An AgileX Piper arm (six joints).
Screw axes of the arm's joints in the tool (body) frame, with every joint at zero. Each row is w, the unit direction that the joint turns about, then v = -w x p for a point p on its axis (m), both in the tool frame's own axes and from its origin. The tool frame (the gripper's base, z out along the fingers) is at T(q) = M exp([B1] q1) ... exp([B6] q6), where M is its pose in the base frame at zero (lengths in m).
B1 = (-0.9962, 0, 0.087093, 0.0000, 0.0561, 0.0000)
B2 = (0, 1, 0, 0.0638, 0.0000, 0.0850)
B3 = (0, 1, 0, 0.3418, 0.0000, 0.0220)
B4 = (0, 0, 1, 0.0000, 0.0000, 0.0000)
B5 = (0, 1, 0, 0.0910, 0.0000, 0.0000)
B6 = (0, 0, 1, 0.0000, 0.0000, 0.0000)
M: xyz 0.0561 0.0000 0.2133 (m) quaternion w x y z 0.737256 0 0.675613 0
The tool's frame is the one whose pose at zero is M.
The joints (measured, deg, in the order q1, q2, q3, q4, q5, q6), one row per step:
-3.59 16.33 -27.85 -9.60 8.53 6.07
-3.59 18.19 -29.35 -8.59 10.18 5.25
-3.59 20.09 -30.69 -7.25 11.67 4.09
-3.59 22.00 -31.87 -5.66 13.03 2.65
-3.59 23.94 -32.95 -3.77 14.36 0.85
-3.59 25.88 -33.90 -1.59 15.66 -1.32
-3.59 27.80 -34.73 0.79 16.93 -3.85
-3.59 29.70 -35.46 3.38 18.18 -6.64
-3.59 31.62 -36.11 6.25 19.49 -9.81
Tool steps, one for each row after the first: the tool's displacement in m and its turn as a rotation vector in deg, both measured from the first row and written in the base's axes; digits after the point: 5 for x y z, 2 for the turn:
0.00486 -0.00046 0.00373 0.35 1.99 -0.07
0.01031 -0.00072 0.00659 0.67 4.04 0.00
0.01618 -0.00079 0.00854 0.93 6.15 0.19
0.02246 -0.00064 0.00975 1.12 8.36 0.52
0.02900 -0.00025 0.01007 1.20 10.68 1.02
0.03567 0.00038 0.00962 1.11 13.06 1.66
0.04239 0.00127 0.00851 0.95 15.47 2.48
0.04923 0.00248 0.00668 0.69 17.98 3.52

